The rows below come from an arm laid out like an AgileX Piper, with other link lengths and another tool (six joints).
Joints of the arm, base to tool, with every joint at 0 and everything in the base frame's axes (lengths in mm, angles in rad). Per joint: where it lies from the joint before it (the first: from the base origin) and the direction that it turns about. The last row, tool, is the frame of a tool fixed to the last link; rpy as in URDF.
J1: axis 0 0 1 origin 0 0 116.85
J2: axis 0 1 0 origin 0 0 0
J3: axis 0 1 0 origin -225.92 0 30.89
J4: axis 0.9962 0 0.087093 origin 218.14 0 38.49
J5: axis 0 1 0 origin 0 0 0
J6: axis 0.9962 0 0.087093 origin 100.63 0 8.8
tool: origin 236.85 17 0.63 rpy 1.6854 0.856 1.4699
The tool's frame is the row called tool.
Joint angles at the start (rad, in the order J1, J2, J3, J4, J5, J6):
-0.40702 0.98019 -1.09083 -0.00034 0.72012 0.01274
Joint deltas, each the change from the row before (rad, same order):
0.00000 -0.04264 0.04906 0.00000 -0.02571 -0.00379
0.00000 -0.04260 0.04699 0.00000 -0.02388 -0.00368
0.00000 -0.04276 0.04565 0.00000 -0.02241 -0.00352
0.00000 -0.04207 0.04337 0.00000 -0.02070 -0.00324
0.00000 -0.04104 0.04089 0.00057 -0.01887 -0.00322
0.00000 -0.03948 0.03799 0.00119 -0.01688 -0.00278
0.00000 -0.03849 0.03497 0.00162 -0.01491 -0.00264
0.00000 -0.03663 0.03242 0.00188 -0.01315 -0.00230
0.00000 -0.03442 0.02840 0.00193 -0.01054 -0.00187
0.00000 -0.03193 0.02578 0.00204 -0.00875 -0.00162
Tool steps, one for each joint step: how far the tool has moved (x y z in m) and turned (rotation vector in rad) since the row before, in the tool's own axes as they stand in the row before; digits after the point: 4 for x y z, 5 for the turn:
0.0020 -0.0028 -0.0033 -0.01274 -0.01497 -0.00012
0.0018 -0.0026 -0.0035 -0.01282 -0.01514 0.00003
0.0017 -0.0026 -0.0036 -0.01278 -0.01517 0.00021
0.0016 -0.0024 -0.0036 -0.01265 -0.01505 0.00047
0.0015 -0.0022 -0.0036 -0.01261 -0.01448 0.00082
0.0014 -0.0019 -0.0036 -0.01241 -0.01359 0.00158
0.0010 -0.0015 -0.0037 -0.01258 -0.01340 0.00206
0.0010 -0.0013 -0.0035 -0.01196 -0.01242 0.00239
0.0007 -0.0010 -0.0035 -0.01144 -0.01172 0.00271
0.0007 -0.0009 -0.0032 -0.01039 -0.01038 0.00273

